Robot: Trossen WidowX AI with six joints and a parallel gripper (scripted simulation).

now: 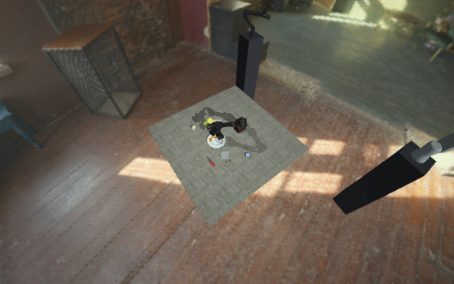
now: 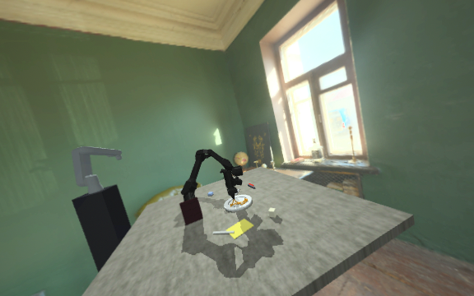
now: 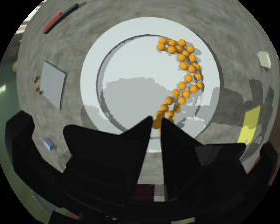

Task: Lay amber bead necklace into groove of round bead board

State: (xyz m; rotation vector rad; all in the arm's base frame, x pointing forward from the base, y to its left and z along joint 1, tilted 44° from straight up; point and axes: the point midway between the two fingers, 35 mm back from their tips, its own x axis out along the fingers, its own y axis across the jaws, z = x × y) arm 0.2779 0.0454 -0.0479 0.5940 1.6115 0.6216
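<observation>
The board lies 2 cm ahead of my gripper tip, 1 cm to the left of it and 4 cm below it. The rest, counted from my gripper tip: grey square 3 cm ahead, 22 cm to the left, 4 cm below; white stick 11 cm behind, 25 cm to the right, 4 cm below; yellow card 3 cm behind, 26 cm to the right, 4 cm below.
</observation>
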